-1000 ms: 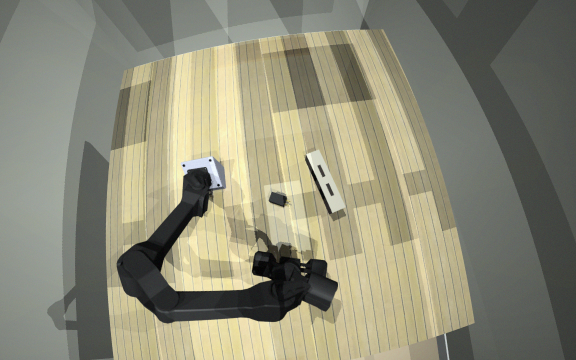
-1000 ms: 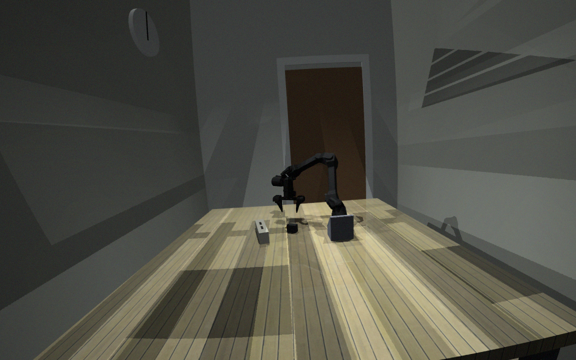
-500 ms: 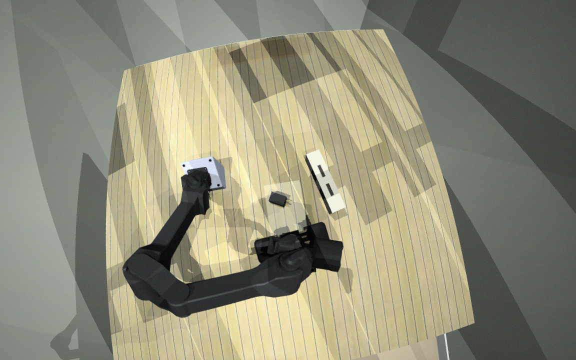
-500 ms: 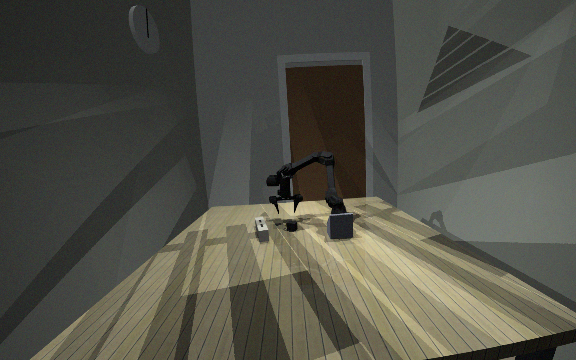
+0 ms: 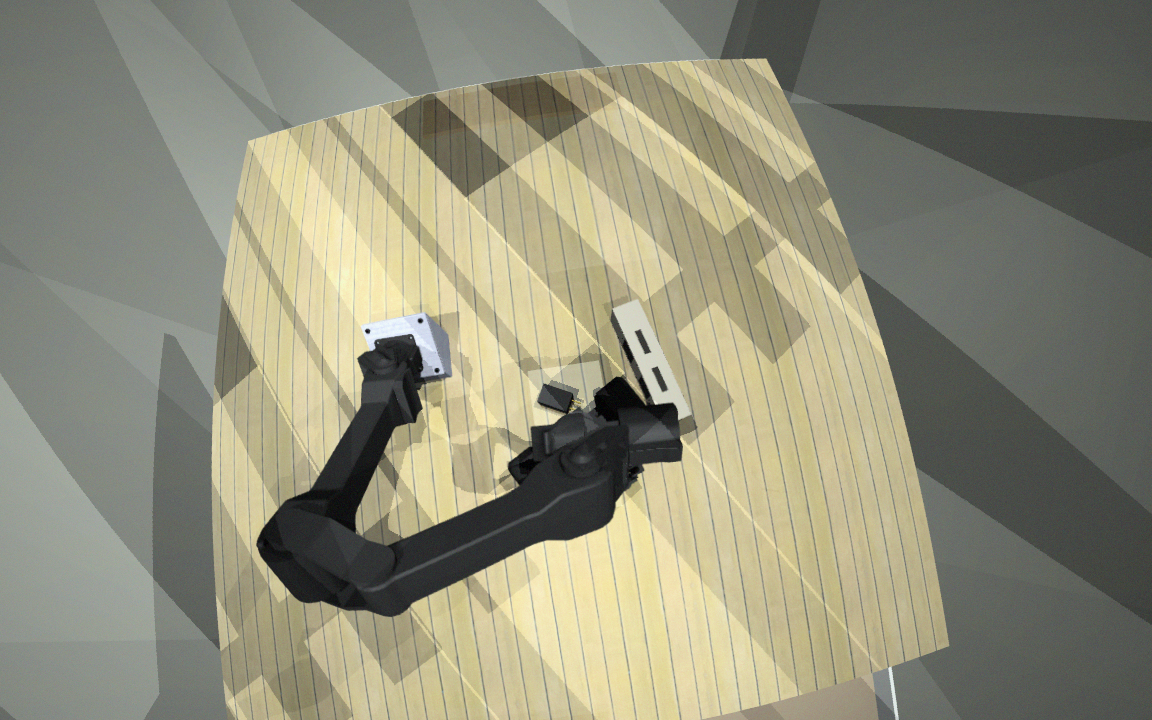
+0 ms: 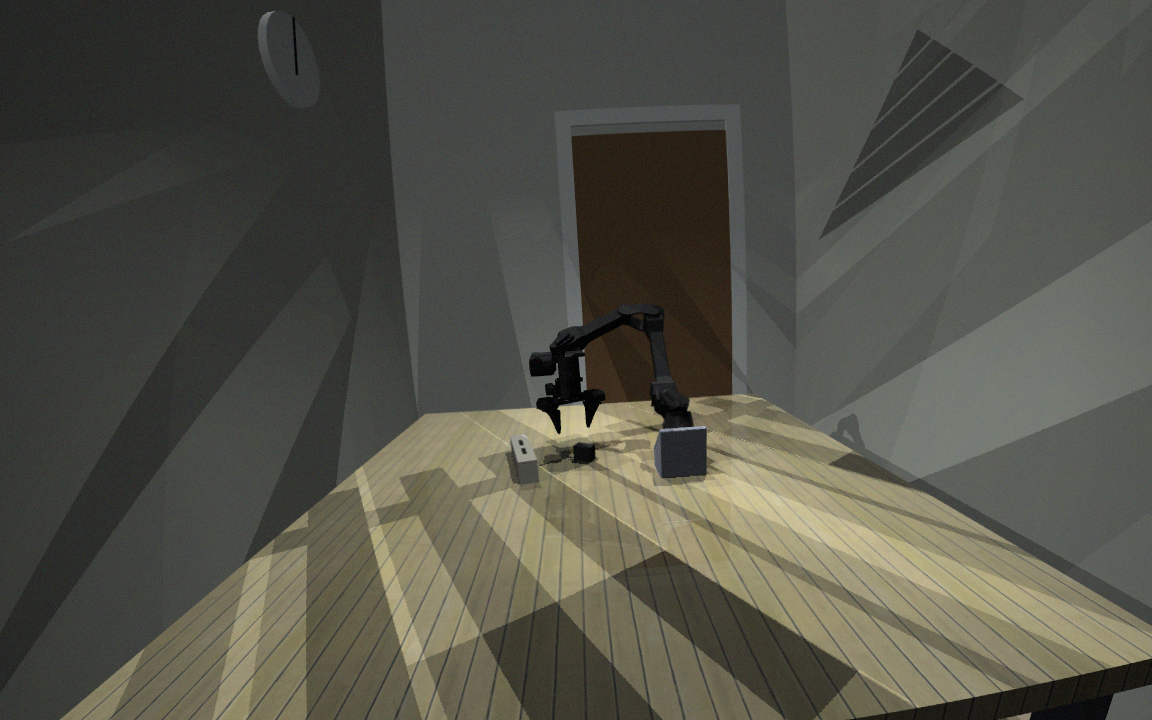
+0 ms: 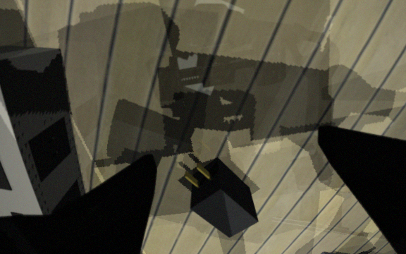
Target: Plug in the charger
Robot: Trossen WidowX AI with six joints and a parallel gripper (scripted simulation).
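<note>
Right now the two-prong charger is 10 mm behind my gripper tip, 60 mm to the left of it and 40 mm below it.
</note>
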